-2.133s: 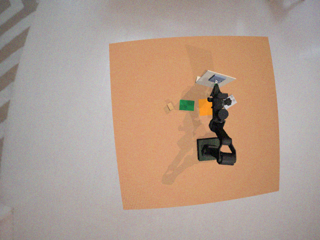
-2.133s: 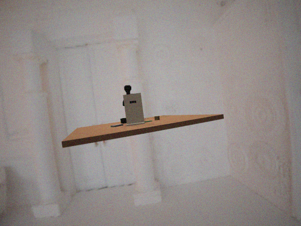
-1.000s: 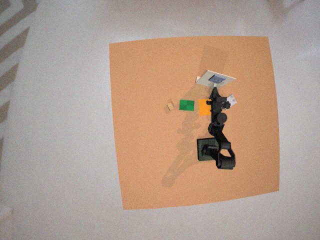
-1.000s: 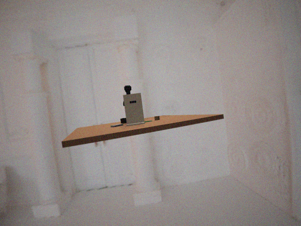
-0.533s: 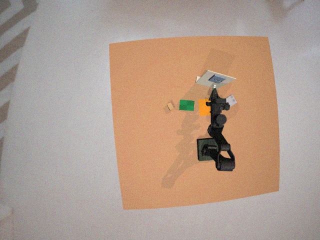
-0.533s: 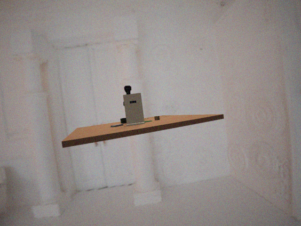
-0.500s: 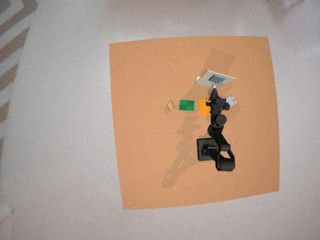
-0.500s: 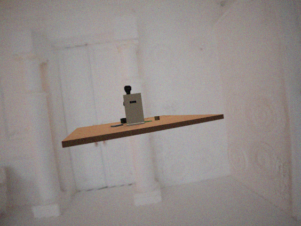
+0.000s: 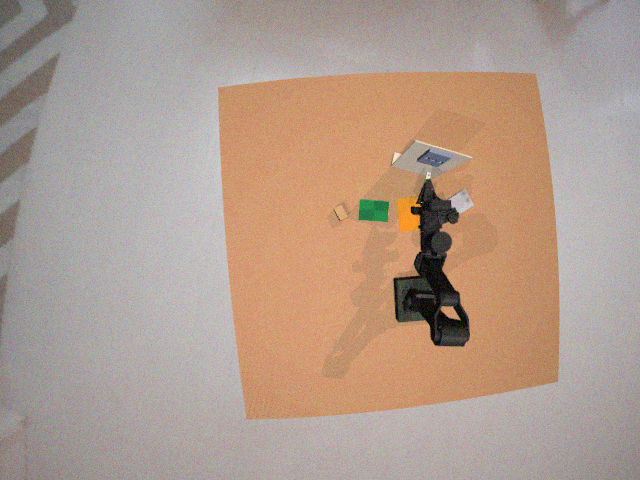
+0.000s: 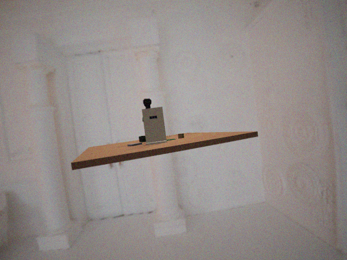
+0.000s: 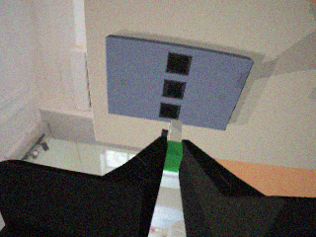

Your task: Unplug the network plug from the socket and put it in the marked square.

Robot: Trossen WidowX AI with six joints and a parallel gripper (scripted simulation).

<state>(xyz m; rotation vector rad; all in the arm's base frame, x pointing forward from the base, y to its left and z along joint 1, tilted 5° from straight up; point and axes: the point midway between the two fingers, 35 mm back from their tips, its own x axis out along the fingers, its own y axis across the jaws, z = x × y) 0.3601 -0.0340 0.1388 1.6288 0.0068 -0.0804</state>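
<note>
Now: the orange marked square 9 cm behind my gripper tip, 2 cm to the right of it and 21 cm below it. Also, from my gripper tip: grey upright panel (7 cm ahead, 3 cm to the right, 8 cm below); small tan block (7 cm behind, 25 cm to the left, 19 cm below); green plug (right at my gripper tip).
</note>
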